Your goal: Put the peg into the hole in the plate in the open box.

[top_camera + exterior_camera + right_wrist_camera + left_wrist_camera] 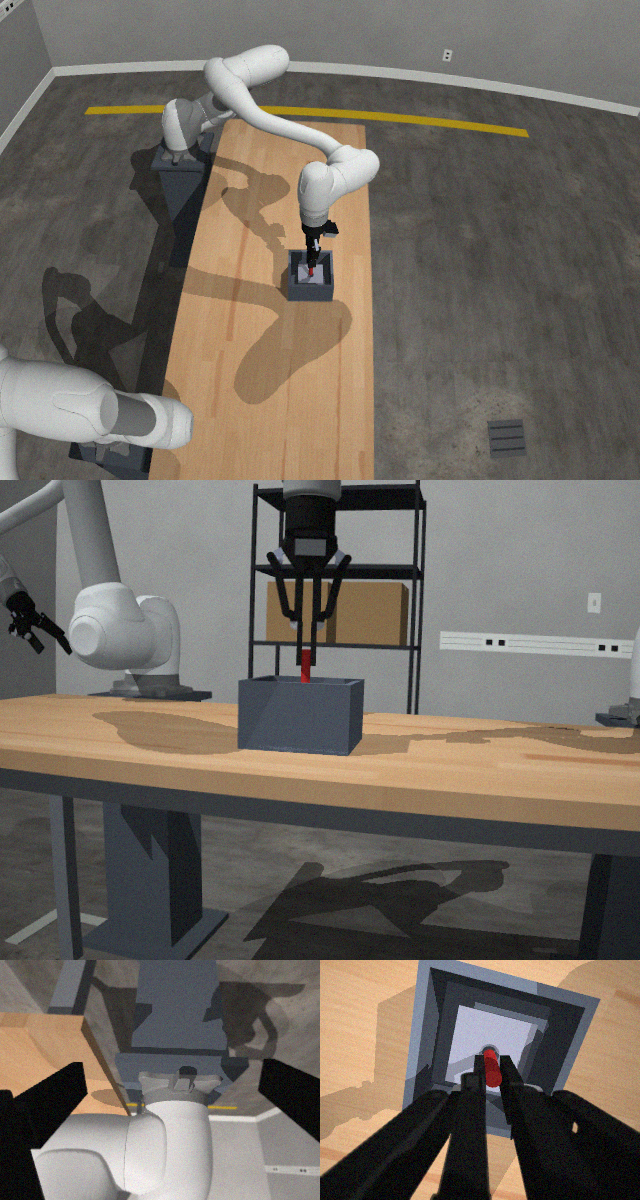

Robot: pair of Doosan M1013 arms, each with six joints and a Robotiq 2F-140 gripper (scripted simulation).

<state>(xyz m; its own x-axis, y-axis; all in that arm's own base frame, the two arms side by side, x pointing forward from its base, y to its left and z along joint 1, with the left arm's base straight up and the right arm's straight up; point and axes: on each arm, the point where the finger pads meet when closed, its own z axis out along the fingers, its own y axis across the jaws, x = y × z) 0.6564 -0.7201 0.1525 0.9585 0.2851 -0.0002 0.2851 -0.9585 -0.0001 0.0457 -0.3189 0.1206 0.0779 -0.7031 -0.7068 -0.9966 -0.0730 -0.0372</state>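
The grey plate lies 110 mm below my left hand. Also, from my left hand: grey box: 130 mm below; then red peg: 50 mm below.
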